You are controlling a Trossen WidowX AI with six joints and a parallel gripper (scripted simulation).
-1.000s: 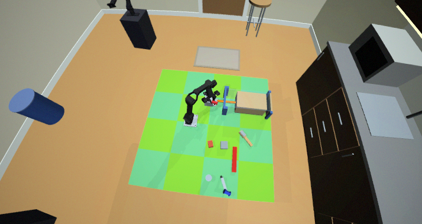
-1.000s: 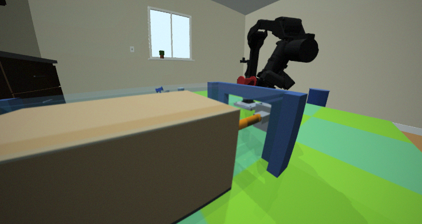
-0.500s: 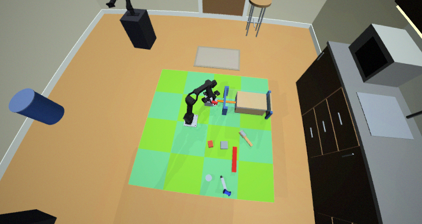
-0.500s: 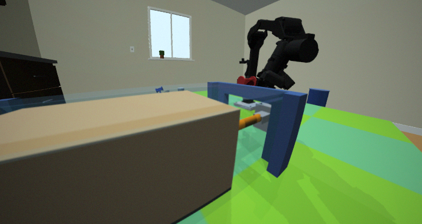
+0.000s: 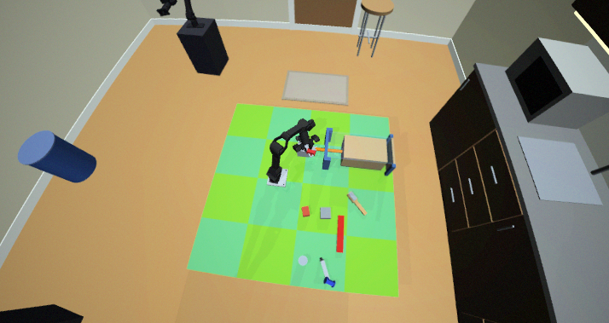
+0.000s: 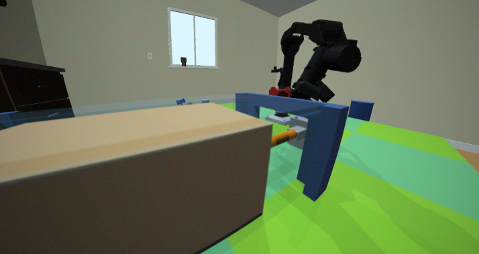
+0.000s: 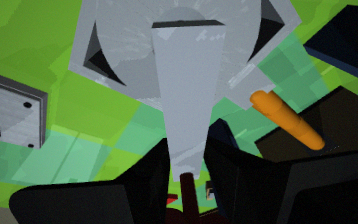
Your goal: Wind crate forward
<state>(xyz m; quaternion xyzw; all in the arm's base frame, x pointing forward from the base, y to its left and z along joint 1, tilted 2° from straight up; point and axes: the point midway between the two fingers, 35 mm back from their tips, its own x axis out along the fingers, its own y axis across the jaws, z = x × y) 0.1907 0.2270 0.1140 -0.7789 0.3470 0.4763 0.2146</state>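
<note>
Right now my gripper tip is 5 cm below the red knob, 2 cm to the left of it and 2 cm short of it. Round my gripper tip: blue steel frame 11 cm ahead, 6 cm to the left, 1 cm above; then grey winch 7 cm below, 6 cm behind, 4 cm to the left; then red-knobbed crank handle 2 cm above.
</note>
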